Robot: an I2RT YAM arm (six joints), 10 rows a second.
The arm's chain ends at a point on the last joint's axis. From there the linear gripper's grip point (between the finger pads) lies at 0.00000 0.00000 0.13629 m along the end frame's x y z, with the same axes.
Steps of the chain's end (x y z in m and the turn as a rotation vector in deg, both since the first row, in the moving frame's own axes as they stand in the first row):
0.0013 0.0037 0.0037 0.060 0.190 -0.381
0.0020 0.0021 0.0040 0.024 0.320 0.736
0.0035 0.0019 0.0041 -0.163 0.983 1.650
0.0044 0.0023 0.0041 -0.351 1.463 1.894
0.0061 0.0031 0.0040 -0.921 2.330 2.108
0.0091 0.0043 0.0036 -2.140 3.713 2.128
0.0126 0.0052 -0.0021 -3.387 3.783 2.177
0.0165 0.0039 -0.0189 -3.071 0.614 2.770
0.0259 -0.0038 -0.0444 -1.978 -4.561 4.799
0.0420 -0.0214 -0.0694 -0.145 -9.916 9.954
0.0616 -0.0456 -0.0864 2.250 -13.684 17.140
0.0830 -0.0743 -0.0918 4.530 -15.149 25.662
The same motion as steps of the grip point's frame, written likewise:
0.0018 0.0036 0.0037 0.060 0.190 -0.381
0.0028 0.0020 0.0040 0.024 0.320 0.736
0.0058 0.0023 0.0041 -0.163 0.983 1.650
0.0079 0.0032 0.0041 -0.351 1.463 1.894
0.0116 0.0054 0.0039 -0.921 2.330 2.108
0.0178 0.0095 0.0032 -2.140 3.713 2.128
0.0214 0.0134 -0.0026 -3.387 3.783 2.177
0.0178 0.0112 -0.0191 -3.071 0.614 2.770
0.0149 0.0004 -0.0449 -1.978 -4.561 4.799
0.0186 -0.0231 -0.0714 -0.145 -9.916 9.954
0.0306 -0.0556 -0.0903 2.250 -13.684 17.140
0.0510 -0.0925 -0.0969 4.530 -15.149 25.662

